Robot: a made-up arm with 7 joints.
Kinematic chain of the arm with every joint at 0, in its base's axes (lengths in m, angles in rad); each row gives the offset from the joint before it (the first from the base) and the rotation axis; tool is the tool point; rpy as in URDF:
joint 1: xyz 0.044 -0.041 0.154 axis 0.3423 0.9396 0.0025
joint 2: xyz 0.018 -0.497 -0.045 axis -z
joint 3: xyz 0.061 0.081 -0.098 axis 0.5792 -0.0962 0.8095
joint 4: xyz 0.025 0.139 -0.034 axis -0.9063 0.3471 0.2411
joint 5: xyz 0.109 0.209 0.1 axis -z
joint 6: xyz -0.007 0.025 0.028 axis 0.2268 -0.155 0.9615
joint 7: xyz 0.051 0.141 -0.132 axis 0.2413 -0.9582 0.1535
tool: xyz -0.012 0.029 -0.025 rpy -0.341 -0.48 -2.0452
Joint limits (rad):
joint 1: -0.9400..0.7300
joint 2: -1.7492..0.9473
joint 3: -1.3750..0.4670
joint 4: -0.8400..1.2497
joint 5: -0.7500..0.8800
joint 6: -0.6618..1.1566
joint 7: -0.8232..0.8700
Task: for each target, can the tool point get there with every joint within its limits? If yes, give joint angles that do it. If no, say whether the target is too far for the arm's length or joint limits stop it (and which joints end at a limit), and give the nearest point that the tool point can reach.
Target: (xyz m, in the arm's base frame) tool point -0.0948 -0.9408 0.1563
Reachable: no: joint limits stop it (at a limit: joint 1, joint 2, joint 3, joint 5, joint 6, joint 7) | nearest point -0.0703 -0.8662 0.0165 | short by 0.160 m
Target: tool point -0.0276 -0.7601 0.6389
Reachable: no: joint limits stop it (at a limit: joint 1, joint 2, joint 3, joint 4, joint 6, joint 7) | nearest point -0.1408 -0.6529 0.4864 | short by 0.218 m
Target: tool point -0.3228 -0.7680 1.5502
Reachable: no: too far | nearest point 0.2559 -0.4974 0.8167 | short by 0.973 m
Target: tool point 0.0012 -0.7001 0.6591
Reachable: no: joint limits stop it (at a limit: joint 1, joint 2, joint 3, joint 4, joint 6, joint 7) | nearest point -0.1395 -0.6231 0.5031 | short by 0.224 m
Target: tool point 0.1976 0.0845 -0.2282
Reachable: yes | joints 0.6021 -0.2970 -0.4664 -0.2318 0.0495 -0.3230 0.7202
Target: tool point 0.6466 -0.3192 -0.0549
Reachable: yes | joints -0.2847 -0.0338 -0.7583 0.0018 0.4667 -0.4068 -0.5584
